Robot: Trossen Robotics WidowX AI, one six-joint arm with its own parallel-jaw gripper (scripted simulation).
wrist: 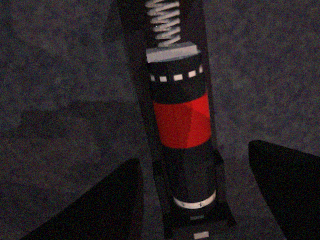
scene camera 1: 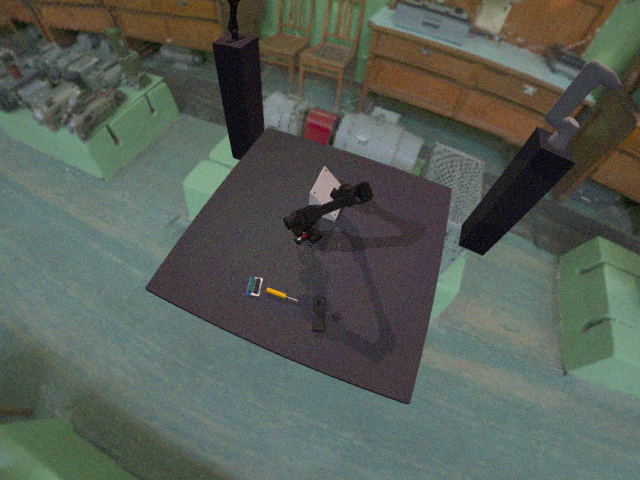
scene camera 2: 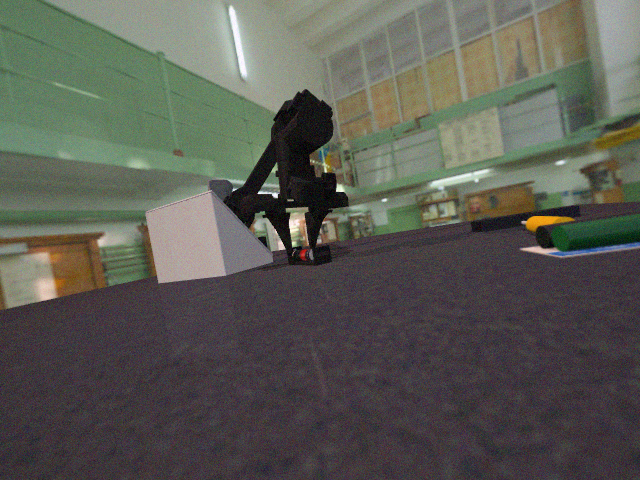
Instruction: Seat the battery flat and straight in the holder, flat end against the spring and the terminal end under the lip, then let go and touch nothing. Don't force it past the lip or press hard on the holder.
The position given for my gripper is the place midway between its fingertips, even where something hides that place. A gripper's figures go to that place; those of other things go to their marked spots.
My gripper (wrist: 194,160): 10 cm from the lens. A battery (wrist: 179,97): 8 cm from the lens.
